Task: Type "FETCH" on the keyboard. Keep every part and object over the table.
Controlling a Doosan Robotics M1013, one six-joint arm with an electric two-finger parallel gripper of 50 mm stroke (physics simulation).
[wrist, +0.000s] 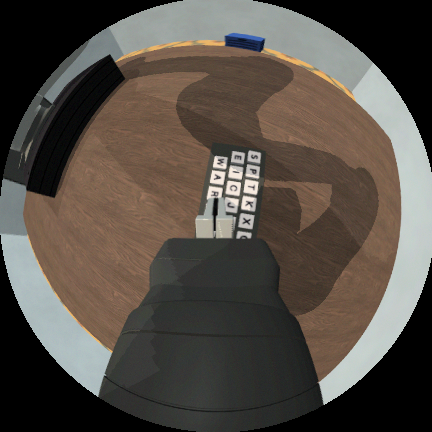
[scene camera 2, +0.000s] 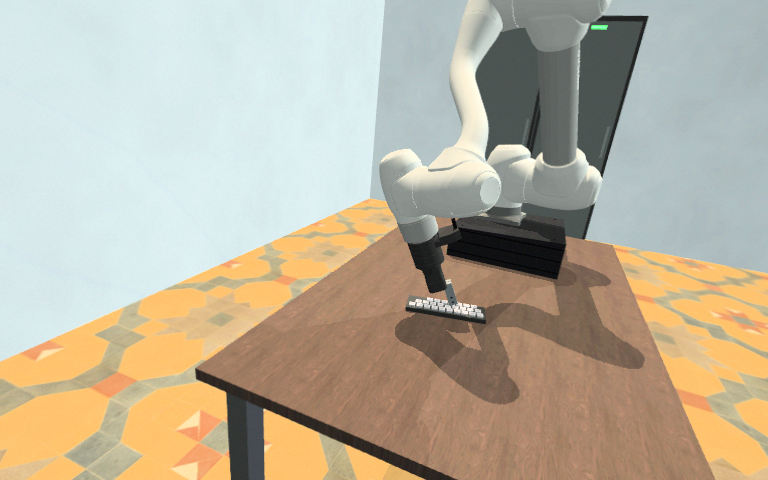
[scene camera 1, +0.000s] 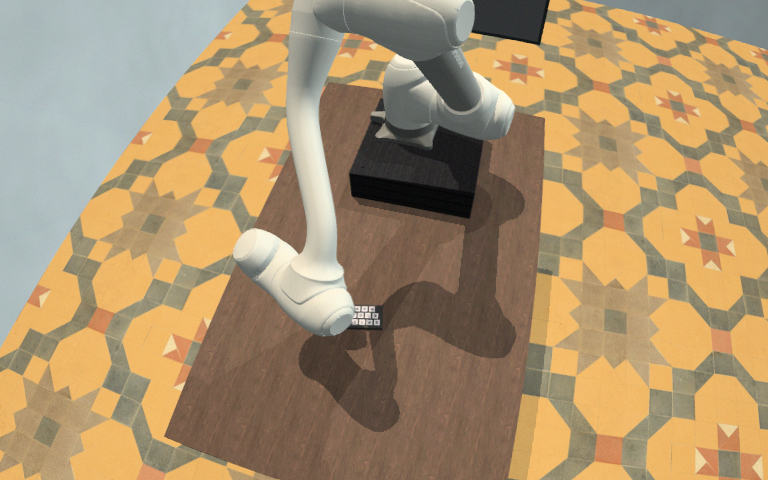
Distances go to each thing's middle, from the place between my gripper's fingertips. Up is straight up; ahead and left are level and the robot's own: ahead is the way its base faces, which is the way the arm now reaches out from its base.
Right now my hand is 2 cm short of the dark keyboard [scene camera 1: 366,317], 1 cm to the left of it and 1 cm above it.
